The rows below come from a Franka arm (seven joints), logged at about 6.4 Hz.
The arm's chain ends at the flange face. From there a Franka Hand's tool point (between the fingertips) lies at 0.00 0.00 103.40 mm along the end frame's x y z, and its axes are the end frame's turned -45 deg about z.
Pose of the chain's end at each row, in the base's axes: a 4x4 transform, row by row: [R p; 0 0 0 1], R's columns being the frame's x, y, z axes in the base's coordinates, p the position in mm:
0.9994, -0.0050, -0.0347, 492.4; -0.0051, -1.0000, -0.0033, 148.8; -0.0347, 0.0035, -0.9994, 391.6; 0, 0, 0, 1
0.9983, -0.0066, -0.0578, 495.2; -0.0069, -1.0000, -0.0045, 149.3; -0.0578, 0.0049, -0.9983, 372.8; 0, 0, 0, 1
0.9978, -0.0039, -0.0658, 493.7; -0.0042, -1.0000, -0.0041, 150.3; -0.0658, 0.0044, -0.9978, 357.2; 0, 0, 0, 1
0.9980, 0.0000, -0.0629, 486.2; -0.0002, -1.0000, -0.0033, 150.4; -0.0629, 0.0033, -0.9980, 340.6; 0, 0, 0, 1
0.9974, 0.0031, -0.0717, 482.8; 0.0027, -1.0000, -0.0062, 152.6; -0.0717, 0.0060, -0.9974, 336.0; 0, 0, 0, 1
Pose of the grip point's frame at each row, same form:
0.7102, 0.7031, -0.0347, 488.8; 0.7035, -0.7107, -0.0033, 148.5; -0.0270, -0.0221, -0.9994, 288.3; 0, 0, 0, 1
0.7106, 0.7012, -0.0578, 489.2; 0.7022, -0.7120, -0.0045, 148.8; -0.0443, -0.0374, -0.9983, 269.6; 0, 0, 0, 1
0.7083, 0.7028, -0.0658, 486.9; 0.7041, -0.7101, -0.0041, 149.9; -0.0496, -0.0434, -0.9978, 254.0; 0, 0, 0, 1
0.7057, 0.7057, -0.0629, 479.7; 0.7070, -0.7072, -0.0033, 150.1; -0.0468, -0.0421, -0.9980, 237.4; 0, 0, 0, 1
0.7031, 0.7075, -0.0717, 475.4; 0.7090, -0.7052, -0.0062, 152.0; -0.0549, -0.0465, -0.9974, 232.9; 0, 0, 0, 1

